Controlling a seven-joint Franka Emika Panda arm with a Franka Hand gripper.
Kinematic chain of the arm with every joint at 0, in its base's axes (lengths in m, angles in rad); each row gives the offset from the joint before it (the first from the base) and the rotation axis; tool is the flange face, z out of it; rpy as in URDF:
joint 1: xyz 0 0 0.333 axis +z
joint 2: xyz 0 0 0 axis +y
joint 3: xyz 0 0 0.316 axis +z
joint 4: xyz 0.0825 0 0 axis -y
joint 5: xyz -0.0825 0 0.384 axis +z
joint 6: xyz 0 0 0 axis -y
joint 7: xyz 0.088 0 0 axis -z
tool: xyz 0 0 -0.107 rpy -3.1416 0 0
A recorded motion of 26 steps. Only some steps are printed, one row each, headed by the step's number.
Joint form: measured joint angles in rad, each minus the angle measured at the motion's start. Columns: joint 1, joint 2, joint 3, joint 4, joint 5, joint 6, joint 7.
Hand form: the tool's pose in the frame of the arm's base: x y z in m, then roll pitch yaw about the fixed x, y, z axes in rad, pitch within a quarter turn. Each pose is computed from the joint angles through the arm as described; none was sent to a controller.
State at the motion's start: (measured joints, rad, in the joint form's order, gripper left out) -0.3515 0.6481 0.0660 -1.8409 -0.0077 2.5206 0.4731
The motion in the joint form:
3: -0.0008 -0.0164 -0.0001 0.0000 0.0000 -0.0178 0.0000
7: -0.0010 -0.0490 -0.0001 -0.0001 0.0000 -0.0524 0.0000
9: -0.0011 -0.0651 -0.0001 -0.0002 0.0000 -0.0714 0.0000
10: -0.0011 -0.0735 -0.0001 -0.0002 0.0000 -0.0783 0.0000
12: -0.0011 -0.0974 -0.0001 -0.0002 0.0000 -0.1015 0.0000
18: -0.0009 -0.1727 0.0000 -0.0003 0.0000 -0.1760 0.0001
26: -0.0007 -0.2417 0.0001 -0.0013 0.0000 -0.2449 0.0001
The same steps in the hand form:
3: 0.6204 -0.1852 0.1857 -3.0969 -0.0124 -0.7670
7: 0.6211 -0.1858 0.2036 -3.0996 -0.0114 -0.7660
9: 0.6211 -0.1859 0.2123 -3.1019 -0.0092 -0.7655
10: 0.6213 -0.1860 0.2171 -3.1016 -0.0107 -0.7652
12: 0.6214 -0.1861 0.2304 -3.1026 -0.0120 -0.7645
18: 0.6198 -0.1857 0.2723 -3.1065 -0.0147 -0.7623
26: 0.6155 -0.1842 0.3100 -3.1109 -0.0158 -0.7604

